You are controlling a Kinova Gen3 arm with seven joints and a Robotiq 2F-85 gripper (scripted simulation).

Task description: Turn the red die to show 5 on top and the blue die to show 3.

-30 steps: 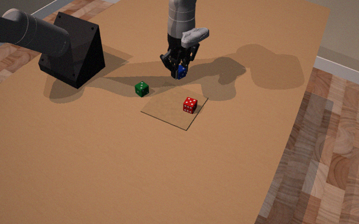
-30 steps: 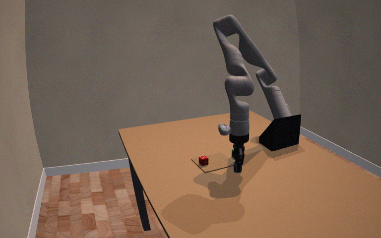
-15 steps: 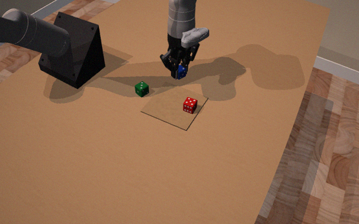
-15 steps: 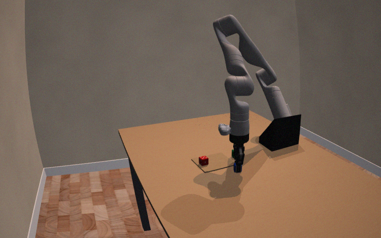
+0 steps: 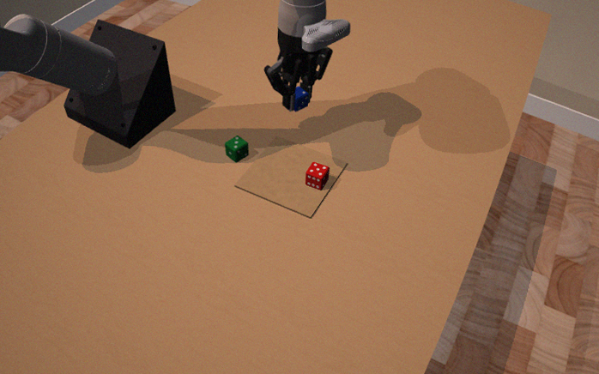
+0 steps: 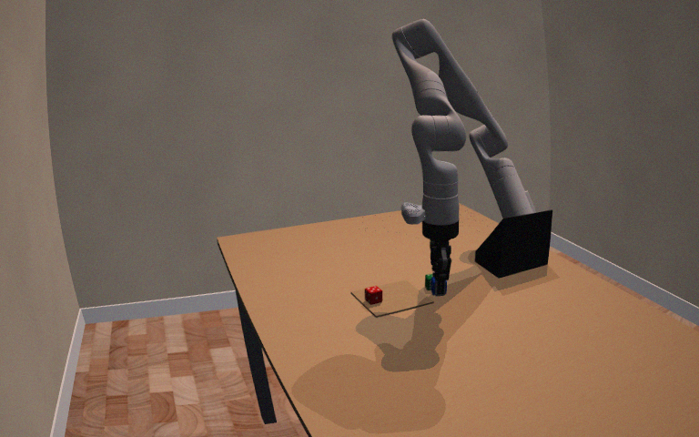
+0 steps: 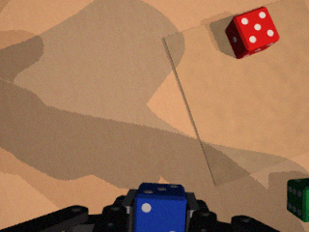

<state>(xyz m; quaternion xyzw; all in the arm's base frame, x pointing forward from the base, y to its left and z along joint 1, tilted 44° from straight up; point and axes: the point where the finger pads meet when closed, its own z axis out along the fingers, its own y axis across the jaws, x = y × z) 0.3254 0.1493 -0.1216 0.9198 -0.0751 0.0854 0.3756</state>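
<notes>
My gripper is now 100 mm to the left of the thin tan mat, 70 mm short of it and 70 mm above it. From my hand the other things lie so: blue die (right at my hand); then red die (120 mm ahead, 90 mm to the right, 50 mm below); then green die (130 mm to the right, 50 mm below, 30 mm behind).
</notes>
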